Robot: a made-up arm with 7 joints. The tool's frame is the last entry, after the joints. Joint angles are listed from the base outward.
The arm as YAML. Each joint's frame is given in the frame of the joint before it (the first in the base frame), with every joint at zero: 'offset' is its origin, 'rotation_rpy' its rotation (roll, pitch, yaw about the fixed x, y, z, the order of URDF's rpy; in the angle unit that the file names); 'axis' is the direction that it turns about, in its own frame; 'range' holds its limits. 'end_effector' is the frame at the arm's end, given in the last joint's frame.
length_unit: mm
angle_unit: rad
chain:
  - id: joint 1
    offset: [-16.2, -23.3, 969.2]
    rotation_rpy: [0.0, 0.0, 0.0]
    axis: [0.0, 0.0, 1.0]
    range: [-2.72, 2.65]
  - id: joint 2
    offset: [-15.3, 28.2, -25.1]
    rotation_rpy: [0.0, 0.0, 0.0]
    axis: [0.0, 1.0, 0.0]
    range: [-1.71, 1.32]
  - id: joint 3
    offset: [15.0, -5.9, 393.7]
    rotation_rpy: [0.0, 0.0, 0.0]
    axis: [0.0, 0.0, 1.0]
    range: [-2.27, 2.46]
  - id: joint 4
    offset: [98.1, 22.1, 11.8]
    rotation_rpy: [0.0, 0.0, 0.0]
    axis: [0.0, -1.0, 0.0]
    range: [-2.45, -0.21]
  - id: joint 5
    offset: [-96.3, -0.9, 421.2]
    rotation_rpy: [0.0, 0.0, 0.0]
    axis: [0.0, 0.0, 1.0]
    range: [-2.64, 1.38]
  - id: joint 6
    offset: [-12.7, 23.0, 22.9]
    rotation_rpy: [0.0, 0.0, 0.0]
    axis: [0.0, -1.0, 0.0]
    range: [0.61, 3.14]
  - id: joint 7
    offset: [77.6, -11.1, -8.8]
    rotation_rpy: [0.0, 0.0, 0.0]
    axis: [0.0, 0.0, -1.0]
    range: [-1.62, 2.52]
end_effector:
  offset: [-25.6, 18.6, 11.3]
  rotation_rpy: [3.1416, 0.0, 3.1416]
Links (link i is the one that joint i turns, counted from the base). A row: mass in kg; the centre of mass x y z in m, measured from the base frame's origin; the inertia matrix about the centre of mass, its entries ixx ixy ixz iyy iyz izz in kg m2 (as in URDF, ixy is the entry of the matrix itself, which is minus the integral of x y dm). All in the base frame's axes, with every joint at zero. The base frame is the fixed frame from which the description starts. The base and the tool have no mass.
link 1: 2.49; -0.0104 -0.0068 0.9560; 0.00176 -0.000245 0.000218 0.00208 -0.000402 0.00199
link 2: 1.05; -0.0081 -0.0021 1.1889; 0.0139 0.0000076 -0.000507 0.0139 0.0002 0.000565
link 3: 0.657; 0.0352 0.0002 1.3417; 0.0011 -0.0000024 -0.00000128 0.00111 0 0.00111
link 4: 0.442; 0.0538 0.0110 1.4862; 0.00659 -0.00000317 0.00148 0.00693 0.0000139 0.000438
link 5: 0.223; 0.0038 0.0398 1.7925; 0.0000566 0 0 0.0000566 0 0.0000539
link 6: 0.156; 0.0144 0.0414 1.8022; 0.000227 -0.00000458 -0.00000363 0.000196 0 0.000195
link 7: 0.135; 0.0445 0.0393 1.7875; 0.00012 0 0 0.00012 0 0.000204
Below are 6 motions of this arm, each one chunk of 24 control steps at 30 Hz.
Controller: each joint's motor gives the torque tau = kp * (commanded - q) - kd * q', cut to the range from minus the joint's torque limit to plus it. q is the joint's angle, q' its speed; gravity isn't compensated. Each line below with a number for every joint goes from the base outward.
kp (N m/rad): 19 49 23 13 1.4 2 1.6
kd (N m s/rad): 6.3 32 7 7.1 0.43 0.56 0.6
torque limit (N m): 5.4 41 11 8.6 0.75 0.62 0.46
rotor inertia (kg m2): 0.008 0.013 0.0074 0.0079 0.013 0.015 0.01
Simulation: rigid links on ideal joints. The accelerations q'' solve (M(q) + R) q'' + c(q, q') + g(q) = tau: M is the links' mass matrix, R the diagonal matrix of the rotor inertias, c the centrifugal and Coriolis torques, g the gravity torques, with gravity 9.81 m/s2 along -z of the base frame. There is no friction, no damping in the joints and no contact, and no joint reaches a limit. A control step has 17 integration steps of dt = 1/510 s. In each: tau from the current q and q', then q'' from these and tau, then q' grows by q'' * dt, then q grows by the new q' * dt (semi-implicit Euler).
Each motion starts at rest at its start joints. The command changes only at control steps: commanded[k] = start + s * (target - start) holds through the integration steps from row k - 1 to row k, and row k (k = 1, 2, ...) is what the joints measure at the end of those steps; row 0 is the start. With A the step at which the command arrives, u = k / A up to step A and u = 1 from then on. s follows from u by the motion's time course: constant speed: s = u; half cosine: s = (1 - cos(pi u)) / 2; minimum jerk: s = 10 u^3 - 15 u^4 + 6 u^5; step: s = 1 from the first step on.
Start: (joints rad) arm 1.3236 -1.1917 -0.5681 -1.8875 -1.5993 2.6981 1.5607
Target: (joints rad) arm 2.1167 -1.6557 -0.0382 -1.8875 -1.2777 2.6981 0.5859
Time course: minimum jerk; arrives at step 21
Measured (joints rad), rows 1 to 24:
1: 1.3234 -1.1964 -0.5708 -1.8936 -1.6019 2.6997 1.5604
2: 1.3233 -1.2025 -0.5770 -1.9000 -1.6090 2.7032 1.5596
3: 1.3242 -1.2090 -0.5834 -1.9058 -1.6177 2.7066 1.5576
4: 1.3267 -1.2159 -0.5884 -1.9111 -1.6262 2.7094 1.5539
5: 1.3315 -1.2234 -0.5911 -1.9159 -1.6334 2.7117 1.5474
6: 1.3393 -1.2319 -0.5908 -1.9205 -1.6387 2.7136 1.5374
7: 1.3508 -1.2415 -0.5870 -1.9247 -1.6417 2.7151 1.5232
8: 1.3664 -1.2524 -0.5793 -1.9285 -1.6421 2.7165 1.5041
9: 1.3866 -1.2646 -0.5677 -1.9322 -1.6398 2.7176 1.4798
10: 1.4115 -1.2783 -0.5520 -1.9356 -1.6346 2.7187 1.4503
11: 1.4410 -1.2933 -0.5325 -1.9389 -1.6268 2.7198 1.4158
12: 1.4746 -1.3097 -0.5096 -1.9421 -1.6163 2.7209 1.3768
13: 1.5119 -1.3271 -0.4838 -1.9452 -1.6036 2.7220 1.3339
14: 1.5520 -1.3454 -0.4557 -1.9482 -1.5890 2.7233 1.2881
15: 1.5939 -1.3643 -0.4262 -1.9509 -1.5729 2.7247 1.2403
16: 1.6366 -1.3836 -0.3960 -1.9534 -1.5558 2.7263 1.1917
17: 1.6791 -1.4030 -0.3660 -1.9556 -1.5382 2.7282 1.1435
18: 1.7202 -1.4222 -0.3369 -1.9574 -1.5204 2.7303 1.0967
19: 1.7593 -1.4410 -0.3095 -1.9586 -1.5031 2.7326 1.0522
20: 1.7955 -1.4593 -0.2841 -1.9594 -1.4865 2.7350 1.0107
21: 1.8286 -1.4768 -0.2611 -1.9597 -1.4709 2.7375 0.9727
22: 1.8585 -1.4937 -0.2403 -1.9595 -1.4565 2.7400 0.9379
23: 1.8855 -1.5099 -0.2214 -1.9590 -1.4433 2.7425 0.9063
24: 1.9097 -1.5254 -0.2044 -1.9582 -1.4312 2.7448 0.8774

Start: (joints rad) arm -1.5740 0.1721 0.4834 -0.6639 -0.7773 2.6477 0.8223
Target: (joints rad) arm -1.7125 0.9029 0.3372 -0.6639 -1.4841 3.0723 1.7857
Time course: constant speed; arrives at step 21
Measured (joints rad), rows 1 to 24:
1: -1.5728 0.1751 0.4833 -0.6655 -0.7799 2.6518 0.8246
2: -1.5720 0.1811 0.4823 -0.6700 -0.7881 2.6596 0.8303
3: -1.5721 0.1892 0.4804 -0.6754 -0.8012 2.6689 0.8395
4: -1.5731 0.1989 0.4777 -0.6810 -0.8179 2.6792 0.8519
5: -1.5748 0.2102 0.4744 -0.6868 -0.8375 2.6905 0.8673
6: -1.5771 0.2229 0.4705 -0.6925 -0.8592 2.7027 0.8854
7: -1.5799 0.2370 0.4661 -0.6981 -0.8828 2.7157 0.9059
8: -1.5831 0.2523 0.4614 -0.7037 -0.9078 2.7294 0.9287
9: -1.5867 0.2688 0.4562 -0.7092 -0.9342 2.7438 0.9535
10: -1.5906 0.2865 0.4507 -0.7146 -0.9618 2.7588 0.9802
11: -1.5949 0.3052 0.4449 -0.7200 -0.9903 2.7743 1.0086
12: -1.5994 0.3250 0.4389 -0.7253 -1.0198 2.7903 1.0385
13: -1.6041 0.3459 0.4326 -0.7306 -1.0501 2.8066 1.0699
14: -1.6091 0.3677 0.4260 -0.7358 -1.0810 2.8232 1.1025
15: -1.6143 0.3904 0.4193 -0.7410 -1.1126 2.8402 1.1364
16: -1.6196 0.4139 0.4124 -0.7461 -1.1447 2.8573 1.1712
17: -1.6251 0.4384 0.4053 -0.7511 -1.1773 2.8746 1.2071
18: -1.6307 0.4636 0.3981 -0.7561 -1.2103 2.8921 1.2439
19: -1.6365 0.4895 0.3908 -0.7611 -1.2437 2.9097 1.2814
20: -1.6424 0.5162 0.3833 -0.7660 -1.2773 2.9274 1.3197
21: -1.6484 0.5436 0.3757 -0.7708 -1.3112 2.9452 1.3586
22: -1.6547 0.5705 0.3683 -0.7765 -1.3443 2.9618 1.3957
23: -1.6609 0.5966 0.3611 -0.7825 -1.3756 2.9763 1.4297
24: -1.6669 0.6218 0.3544 -0.7884 -1.4043 2.9889 1.4606

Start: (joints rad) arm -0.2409 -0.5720 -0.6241 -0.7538 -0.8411 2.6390 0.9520
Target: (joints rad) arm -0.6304 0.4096 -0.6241 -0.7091 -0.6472 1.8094 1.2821
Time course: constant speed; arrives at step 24
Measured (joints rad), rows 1 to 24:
1: -0.2423 -0.5729 -0.6262 -0.7551 -0.8421 2.6402 0.9525
2: -0.2449 -0.5731 -0.6299 -0.7553 -0.8433 2.6402 0.9538
3: -0.2491 -0.5716 -0.6336 -0.7548 -0.8435 2.6370 0.9563
4: -0.2546 -0.5683 -0.6369 -0.7539 -0.8424 2.6304 0.9597
5: -0.2613 -0.5631 -0.6398 -0.7529 -0.8403 2.6204 0.9641
6: -0.2690 -0.5560 -0.6424 -0.7519 -0.8374 2.6073 0.9693
7: -0.2776 -0.5472 -0.6445 -0.7509 -0.8338 2.5915 0.9752
8: -0.2871 -0.5366 -0.6463 -0.7499 -0.8299 2.5732 0.9819
9: -0.2972 -0.5244 -0.6478 -0.7490 -0.8255 2.5528 0.9891
10: -0.3080 -0.5106 -0.6490 -0.7482 -0.8208 2.5304 0.9970
11: -0.3193 -0.4952 -0.6499 -0.7474 -0.8159 2.5063 1.0054
12: -0.3312 -0.4783 -0.6506 -0.7468 -0.8107 2.4807 1.0142
13: -0.3435 -0.4600 -0.6510 -0.7462 -0.8054 2.4537 1.0235
14: -0.3562 -0.4404 -0.6512 -0.7458 -0.8000 2.4256 1.0331
15: -0.3692 -0.4194 -0.6512 -0.7456 -0.7944 2.3963 1.0432
16: -0.3825 -0.3971 -0.6510 -0.7454 -0.7887 2.3661 1.0535
17: -0.3961 -0.3736 -0.6506 -0.7455 -0.7830 2.3350 1.0641
18: -0.4098 -0.3490 -0.6501 -0.7457 -0.7772 2.3032 1.0751
19: -0.4238 -0.3231 -0.6494 -0.7460 -0.7714 2.2706 1.0862
20: -0.4379 -0.2962 -0.6485 -0.7465 -0.7655 2.2374 1.0976
21: -0.4521 -0.2683 -0.6475 -0.7473 -0.7596 2.2037 1.1092
22: -0.4664 -0.2393 -0.6464 -0.7482 -0.7536 2.1695 1.1210
23: -0.4807 -0.2093 -0.6452 -0.7492 -0.7475 2.1348 1.1329
24: -0.4951 -0.1784 -0.6438 -0.7505 -0.7414 2.0996 1.1450

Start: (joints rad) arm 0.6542 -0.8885 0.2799 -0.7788 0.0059 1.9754 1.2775
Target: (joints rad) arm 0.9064 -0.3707 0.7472 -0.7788 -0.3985 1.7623 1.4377
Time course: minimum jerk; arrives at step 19
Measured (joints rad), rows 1 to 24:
1: 0.6538 -0.8922 0.2811 -0.7799 0.0050 1.9755 1.2773
2: 0.6533 -0.8976 0.2845 -0.7779 0.0033 1.9769 1.2769
3: 0.6534 -0.9033 0.2892 -0.7743 0.0016 1.9796 1.2767
4: 0.6546 -0.9083 0.2956 -0.7699 -0.0006 1.9826 1.2769
5: 0.6571 -0.9120 0.3040 -0.7651 -0.0039 1.9852 1.2778
6: 0.6611 -0.9142 0.3149 -0.7601 -0.0089 1.9867 1.2794
7: 0.6668 -0.9144 0.3288 -0.7551 -0.0162 1.9867 1.2819
8: 0.6743 -0.9124 0.3458 -0.7501 -0.0261 1.9848 1.2854
9: 0.6835 -0.9081 0.3659 -0.7455 -0.0390 1.9809 1.2900
10: 0.6943 -0.9014 0.3889 -0.7412 -0.0547 1.9751 1.2955
11: 0.7065 -0.8924 0.4143 -0.7374 -0.0732 1.9673 1.3019
12: 0.7198 -0.8815 0.4416 -0.7342 -0.0940 1.9578 1.3090
13: 0.7338 -0.8688 0.4701 -0.7316 -0.1166 1.9469 1.3167
14: 0.7483 -0.8547 0.4989 -0.7296 -0.1403 1.9350 1.3247
15: 0.7626 -0.8398 0.5272 -0.7284 -0.1645 1.9225 1.3329
16: 0.7765 -0.8244 0.5543 -0.7277 -0.1884 1.9098 1.3409
17: 0.7895 -0.8089 0.5796 -0.7276 -0.2114 1.8974 1.3486
18: 0.8014 -0.7938 0.6027 -0.7279 -0.2329 1.8856 1.3558
19: 0.8122 -0.7792 0.6235 -0.7286 -0.2525 1.8747 1.3624
20: 0.8218 -0.7651 0.6421 -0.7297 -0.2702 1.8647 1.3685
21: 0.8304 -0.7516 0.6589 -0.7310 -0.2860 1.8557 1.3740
22: 0.8381 -0.7387 0.6739 -0.7325 -0.3002 1.8476 1.3791
23: 0.8450 -0.7263 0.6874 -0.7342 -0.3128 1.8402 1.3836
24: 0.8511 -0.7144 0.6995 -0.7360 -0.3241 1.8336 1.3878

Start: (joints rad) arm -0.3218 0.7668 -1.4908 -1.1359 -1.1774 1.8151 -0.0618
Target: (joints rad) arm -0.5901 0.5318 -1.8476 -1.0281 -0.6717 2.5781 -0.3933
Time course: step
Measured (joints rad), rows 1 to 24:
1: -0.3263 0.7677 -1.5037 -1.1345 -1.1520 1.8479 -0.0790
2: -0.3388 0.7660 -1.5223 -1.1331 -1.1065 1.9224 -0.1050
3: -0.3559 0.7634 -1.5419 -1.1327 -1.0593 2.0037 -0.1300
4: -0.3753 0.7603 -1.5610 -1.1333 -1.0164 2.0789 -0.1530
5: -0.3955 0.7569 -1.5791 -1.1347 -0.9794 2.1451 -0.1740
6: -0.4156 0.7535 -1.5960 -1.1366 -0.9479 2.2026 -0.1930
7: -0.4348 0.7501 -1.6116 -1.1387 -0.9213 2.2522 -0.2104
8: -0.4528 0.7467 -1.6259 -1.1409 -0.8989 2.2952 -0.2262
9: -0.4693 0.7434 -1.6388 -1.1430 -0.8799 2.3326 -0.2406
10: -0.4843 0.7401 -1.6505 -1.1450 -0.8638 2.3651 -0.2538
11: -0.4978 0.7369 -1.6610 -1.1468 -0.8501 2.3935 -0.2658
12: -0.5098 0.7339 -1.6704 -1.1485 -0.8383 2.4184 -0.2767
13: -0.5204 0.7310 -1.6788 -1.1500 -0.8281 2.4403 -0.2866
14: -0.5297 0.7282 -1.6863 -1.1512 -0.8194 2.4595 -0.2957
15: -0.5378 0.7255 -1.6930 -1.1523 -0.8118 2.4765 -0.3039
16: -0.5449 0.7230 -1.6989 -1.1532 -0.8052 2.4914 -0.3114
17: -0.5510 0.7205 -1.7041 -1.1540 -0.7995 2.5046 -0.3183
18: -0.5564 0.7182 -1.7088 -1.1547 -0.7945 2.5163 -0.3245
19: -0.5610 0.7160 -1.7129 -1.1552 -0.7902 2.5266 -0.3302
20: -0.5650 0.7139 -1.7166 -1.1556 -0.7864 2.5356 -0.3354
21: -0.5685 0.7119 -1.7199 -1.1560 -0.7831 2.5437 -0.3401
22: -0.5715 0.7100 -1.7227 -1.1562 -0.7802 2.5508 -0.3444
23: -0.5740 0.7082 -1.7253 -1.1565 -0.7777 2.5571 -0.3483
24: -0.5763 0.7065 -1.7276 -1.1566 -0.7754 2.5626 -0.3519

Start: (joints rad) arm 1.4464 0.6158 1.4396 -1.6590 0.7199 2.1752 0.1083
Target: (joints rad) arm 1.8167 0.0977 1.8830 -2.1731 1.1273 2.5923 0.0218
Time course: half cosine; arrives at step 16
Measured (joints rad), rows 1 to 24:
1: 1.4478 0.6193 1.4363 -1.6645 0.7200 2.1753 0.1081
2: 1.4496 0.6240 1.4289 -1.6753 0.7226 2.1749 0.1076
3: 1.4510 0.6280 1.4214 -1.6879 0.7286 2.1755 0.1069
4: 1.4522 0.6308 1.4157 -1.7016 0.7380 2.1788 0.1058
5: 1.4540 0.6318 1.4127 -1.7164 0.7507 2.1856 0.1042
6: 1.4569 0.6307 1.4129 -1.7326 0.7667 2.1961 0.1023
7: 1.4617 0.6273 1.4167 -1.7504 0.7859 2.2104 0.0998
8: 1.4688 0.6216 1.4243 -1.7698 0.8079 2.2283 0.0968
9: 1.4785 0.6136 1.4357 -1.7909 0.8325 2.2492 0.0934
10: 1.4911 0.6032 1.4506 -1.8135 0.8591 2.2726 0.0895
11: 1.5065 0.5909 1.4688 -1.8375 0.8870 2.2976 0.0854
12: 1.5247 0.5768 1.4898 -1.8625 0.9155 2.3235 0.0810
13: 1.5453 0.5612 1.5128 -1.8882 0.9438 2.3493 0.0765
14: 1.5677 0.5448 1.5373 -1.9142 0.9711 2.3742 0.0720
15: 1.5914 0.5278 1.5624 -1.9400 0.9966 2.3972 0.0676
16: 1.6154 0.5108 1.5873 -1.9652 1.0195 2.4177 0.0635
17: 1.6389 0.4941 1.6111 -1.9895 1.0395 2.4353 0.0596
18: 1.6611 0.4779 1.6336 -2.0126 1.0568 2.4501 0.0561
19: 1.6816 0.4621 1.6544 -2.0347 1.0717 2.4626 0.0528
20: 1.7000 0.4470 1.6735 -2.0555 1.0848 2.4734 0.0499
21: 1.7165 0.4323 1.6909 -2.0753 1.0962 2.4827 0.0471
22: 1.7310 0.4183 1.7065 -2.0940 1.1065 2.4908 0.0446
23: 1.7437 0.4048 1.7206 -2.1116 1.1156 2.4979 0.0424
24: 1.7547 0.3919 1.7331 -2.1281 1.1239 2.5042 0.0403

